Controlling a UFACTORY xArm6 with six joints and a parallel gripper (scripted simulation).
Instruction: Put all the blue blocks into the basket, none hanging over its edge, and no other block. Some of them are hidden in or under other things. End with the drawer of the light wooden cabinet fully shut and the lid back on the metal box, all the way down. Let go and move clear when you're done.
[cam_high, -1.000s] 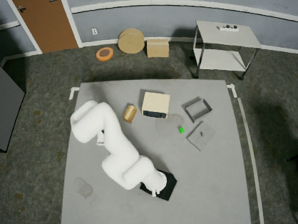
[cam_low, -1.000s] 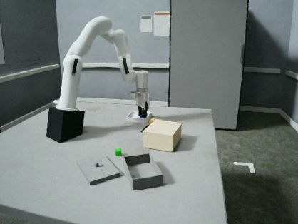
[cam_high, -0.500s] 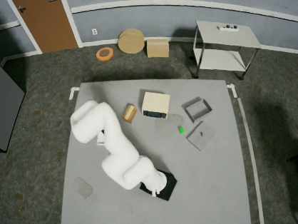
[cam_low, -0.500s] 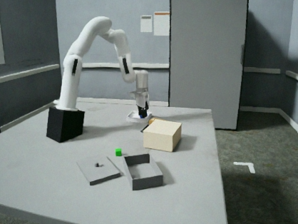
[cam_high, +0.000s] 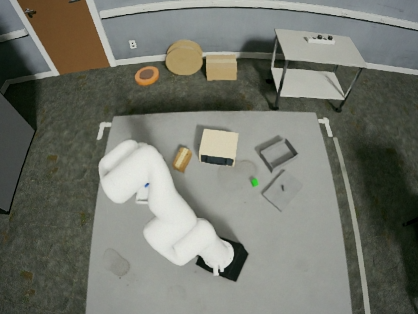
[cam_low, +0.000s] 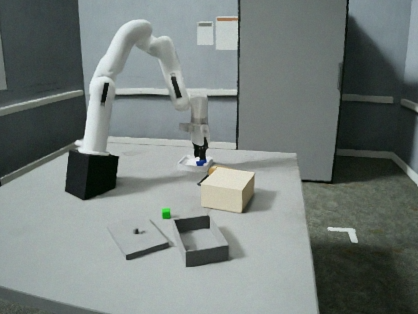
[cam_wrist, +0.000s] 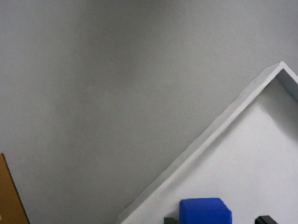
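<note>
Now: hand 63 cm to the left of the lid, 11 cm past it and 6 cm above it. The rest, counted from my hand: brown box (13 cm to the right, 12 cm ahead, 4 cm below); dark-rimmed drawer (32 cm to the right, 14 cm ahead, 3 cm below); white basket (6 cm below, 4 cm to the left, 3 cm behind).
</note>
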